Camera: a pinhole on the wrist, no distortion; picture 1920 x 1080 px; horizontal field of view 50.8 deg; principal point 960.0 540.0 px. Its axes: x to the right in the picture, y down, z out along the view. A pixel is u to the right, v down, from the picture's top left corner.
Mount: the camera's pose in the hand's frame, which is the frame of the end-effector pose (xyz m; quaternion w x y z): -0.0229 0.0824 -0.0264 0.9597 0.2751 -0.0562 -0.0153
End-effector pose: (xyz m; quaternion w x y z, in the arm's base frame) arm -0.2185 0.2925 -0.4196 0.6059 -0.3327 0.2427 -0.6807
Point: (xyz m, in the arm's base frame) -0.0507 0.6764 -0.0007
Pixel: 182 397
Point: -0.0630 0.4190 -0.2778
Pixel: 548 866
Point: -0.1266 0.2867 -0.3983
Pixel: 1727 1045
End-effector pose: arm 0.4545 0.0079 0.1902 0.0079 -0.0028 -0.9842 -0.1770
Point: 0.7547 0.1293 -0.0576
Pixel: outside the picture
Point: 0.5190 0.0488 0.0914
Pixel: 639 592
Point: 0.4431 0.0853 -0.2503
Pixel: 1314 1001
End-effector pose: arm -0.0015 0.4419 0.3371 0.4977 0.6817 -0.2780 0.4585
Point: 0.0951 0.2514 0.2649
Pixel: 1079 699
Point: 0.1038 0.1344 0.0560
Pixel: 216 745
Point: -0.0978 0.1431 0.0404
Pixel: outside the picture
